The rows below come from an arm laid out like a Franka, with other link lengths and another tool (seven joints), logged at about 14 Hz.
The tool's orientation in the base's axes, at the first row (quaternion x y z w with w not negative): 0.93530, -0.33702, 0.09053, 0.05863
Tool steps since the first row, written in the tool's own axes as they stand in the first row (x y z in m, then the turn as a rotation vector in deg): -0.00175, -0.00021, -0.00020, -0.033, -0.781, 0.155; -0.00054, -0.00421, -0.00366, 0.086, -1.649, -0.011; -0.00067, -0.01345, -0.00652, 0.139, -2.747, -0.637; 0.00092, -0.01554, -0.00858, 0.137, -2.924, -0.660
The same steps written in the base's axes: -0.00122, 0.00128, -0.00018, 0.496, 0.592, -0.196; 0.00182, 0.00418, 0.00326, 1.121, 1.212, -0.052; 0.00727, 0.01183, 0.00557, 1.783, 2.127, 0.518; 0.00954, 0.01280, 0.00782, 1.892, 2.267, 0.531
